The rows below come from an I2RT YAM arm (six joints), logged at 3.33 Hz.
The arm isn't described. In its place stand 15 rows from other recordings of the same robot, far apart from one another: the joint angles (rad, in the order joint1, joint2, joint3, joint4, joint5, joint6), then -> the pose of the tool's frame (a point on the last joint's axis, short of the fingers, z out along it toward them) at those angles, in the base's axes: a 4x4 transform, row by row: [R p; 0 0 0 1], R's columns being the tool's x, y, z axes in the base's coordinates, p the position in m.
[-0.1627 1.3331 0.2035 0.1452 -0.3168 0.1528] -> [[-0.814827 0.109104 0.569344 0.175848], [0.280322 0.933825 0.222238 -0.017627], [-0.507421 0.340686 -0.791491 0.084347], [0 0 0 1]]
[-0.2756 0.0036 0.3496 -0.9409 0.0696 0.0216] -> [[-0.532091 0.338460 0.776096 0.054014], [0.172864 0.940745 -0.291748 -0.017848], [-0.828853 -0.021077 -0.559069 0.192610], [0 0 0 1]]
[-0.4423 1.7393 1.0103 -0.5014 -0.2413 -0.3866] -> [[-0.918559 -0.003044 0.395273 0.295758], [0.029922 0.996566 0.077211 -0.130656], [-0.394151 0.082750 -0.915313 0.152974], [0 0 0 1]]
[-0.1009 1.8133 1.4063 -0.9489 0.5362 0.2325] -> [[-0.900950 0.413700 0.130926 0.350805], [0.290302 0.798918 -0.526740 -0.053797], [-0.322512 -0.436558 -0.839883 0.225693], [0 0 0 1]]
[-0.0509 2.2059 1.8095 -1.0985 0.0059 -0.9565] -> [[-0.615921 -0.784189 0.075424 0.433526], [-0.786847 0.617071 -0.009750 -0.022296], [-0.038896 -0.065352 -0.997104 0.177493], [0 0 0 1]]
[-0.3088 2.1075 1.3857 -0.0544 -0.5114 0.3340] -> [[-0.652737 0.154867 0.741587 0.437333], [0.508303 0.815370 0.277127 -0.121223], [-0.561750 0.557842 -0.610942 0.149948], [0 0 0 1]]
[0.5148 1.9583 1.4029 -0.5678 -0.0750 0.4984] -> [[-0.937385 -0.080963 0.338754 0.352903], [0.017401 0.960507 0.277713 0.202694], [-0.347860 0.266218 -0.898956 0.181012], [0 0 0 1]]
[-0.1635 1.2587 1.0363 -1.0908 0.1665 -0.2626] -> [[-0.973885 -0.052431 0.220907 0.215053], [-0.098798 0.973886 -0.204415 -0.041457], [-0.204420 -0.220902 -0.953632 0.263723], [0 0 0 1]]
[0.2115 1.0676 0.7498 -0.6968 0.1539 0.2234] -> [[-0.838139 0.058832 0.542275 0.198462], [0.043960 0.998218 -0.040355 0.037031], [-0.543682 -0.009984 -0.839232 0.232494], [0 0 0 1]]
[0.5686 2.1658 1.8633 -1.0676 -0.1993 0.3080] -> [[-0.956969 -0.284324 0.058055 0.368181], [-0.258860 0.926812 0.272048 0.243631], [-0.131156 0.245314 -0.960531 0.209711], [0 0 0 1]]
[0.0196 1.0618 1.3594 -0.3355 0.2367 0.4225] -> [[0.053701 0.211838 0.975828 0.216639], [0.399738 0.890959 -0.215412 -0.004103], [-0.915055 0.401643 -0.036834 0.469123], [0 0 0 1]]
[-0.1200 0.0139 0.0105 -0.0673 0.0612 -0.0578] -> [[-0.080418 0.175706 0.981153 0.109430], [-0.048381 0.982492 -0.179912 -0.015388], [-0.995586 -0.061937 -0.070509 0.168600], [0 0 0 1]]
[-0.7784 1.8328 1.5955 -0.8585 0.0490 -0.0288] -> [[-0.653603 0.698717 0.290858 0.276985], [0.604125 0.713147 -0.355604 -0.275584], [-0.455891 -0.056709 -0.888227 0.271788], [0 0 0 1]]
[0.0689 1.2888 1.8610 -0.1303 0.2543 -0.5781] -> [[0.269759 0.367326 0.890113 0.218155], [-0.511502 0.837845 -0.190740 0.006078], [-0.815841 -0.403841 0.413904 0.596560], [0 0 0 1]]
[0.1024 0.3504 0.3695 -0.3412 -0.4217 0.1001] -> [[-0.361242 -0.445625 0.819099 0.114753], [0.054537 0.866815 0.495638 0.026440], [-0.930876 0.223717 -0.288827 0.235087], [0 0 0 1]]
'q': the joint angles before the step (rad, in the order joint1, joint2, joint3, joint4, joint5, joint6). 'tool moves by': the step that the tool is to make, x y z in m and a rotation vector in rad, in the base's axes. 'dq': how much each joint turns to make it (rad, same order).
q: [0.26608 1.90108 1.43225 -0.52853 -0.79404 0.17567]
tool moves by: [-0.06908 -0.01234 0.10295 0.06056 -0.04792 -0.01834]
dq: [0.01754 -0.32461 0.00004 -0.20450 -0.01527 0.08010]
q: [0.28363 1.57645 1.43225 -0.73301 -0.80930 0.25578]
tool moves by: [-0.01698 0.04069 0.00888 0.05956 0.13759 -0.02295]
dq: [0.13314 -0.01717 -0.00077 0.06372 0.02785 0.26437]
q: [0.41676 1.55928 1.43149 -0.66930 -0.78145 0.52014]
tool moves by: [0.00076 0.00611 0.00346 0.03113 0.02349 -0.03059]
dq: [0.01602 -0.00001 -0.00002 0.05037 0.00687 0.08393]
